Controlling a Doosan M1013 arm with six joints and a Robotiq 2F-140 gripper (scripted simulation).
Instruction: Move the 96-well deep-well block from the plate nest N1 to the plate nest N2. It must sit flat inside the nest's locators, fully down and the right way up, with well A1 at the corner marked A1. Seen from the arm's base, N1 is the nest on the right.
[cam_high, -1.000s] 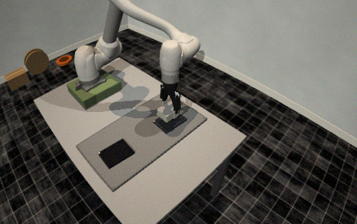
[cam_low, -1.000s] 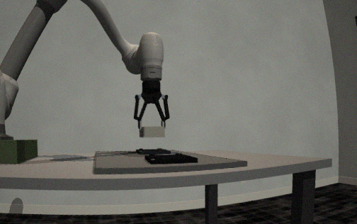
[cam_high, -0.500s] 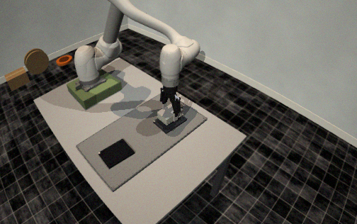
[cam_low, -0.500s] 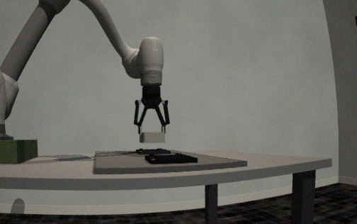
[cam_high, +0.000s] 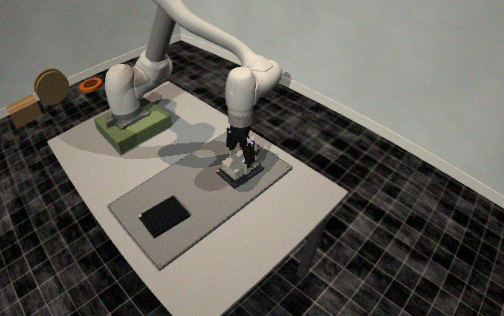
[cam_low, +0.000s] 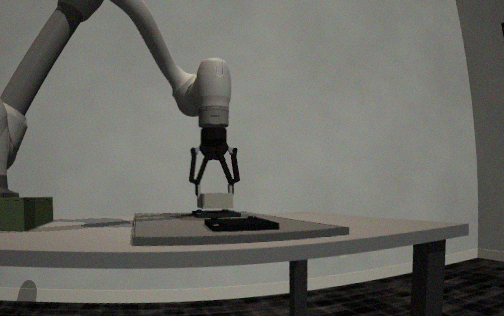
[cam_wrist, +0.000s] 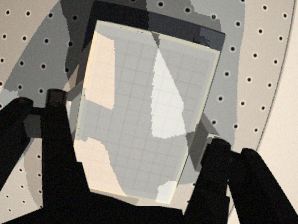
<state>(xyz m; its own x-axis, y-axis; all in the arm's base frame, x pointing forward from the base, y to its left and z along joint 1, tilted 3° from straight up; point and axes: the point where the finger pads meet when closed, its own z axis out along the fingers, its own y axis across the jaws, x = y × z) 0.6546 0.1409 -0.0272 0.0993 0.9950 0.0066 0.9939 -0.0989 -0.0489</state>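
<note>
Now: hand 10 mm above the white deep-well block.
</note>
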